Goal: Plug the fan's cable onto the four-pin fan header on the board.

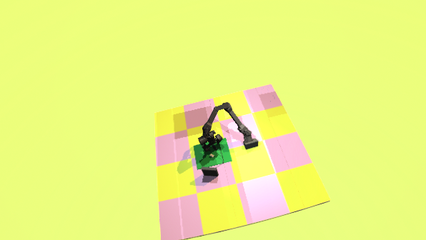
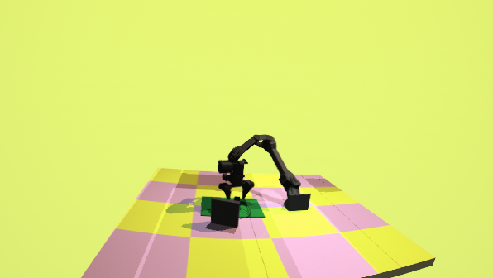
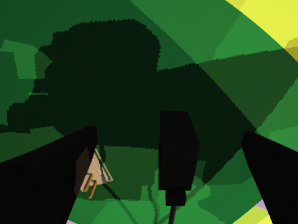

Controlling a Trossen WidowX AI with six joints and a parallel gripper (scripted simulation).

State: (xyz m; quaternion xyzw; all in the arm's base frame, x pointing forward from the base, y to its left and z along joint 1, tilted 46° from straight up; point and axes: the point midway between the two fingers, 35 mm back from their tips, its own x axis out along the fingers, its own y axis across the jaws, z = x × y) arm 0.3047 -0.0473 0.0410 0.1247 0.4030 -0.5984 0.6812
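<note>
My gripper tip is now 30 mm short of the green board, 40 mm to the right of it and 40 mm above it. Also, from my gripper tip: black fan (80 mm ahead, 220 mm to the left, 40 mm above); dark fan plug (10 mm to the left); pale four-pin header (40 mm ahead, 60 mm to the left, 20 mm below).
</note>
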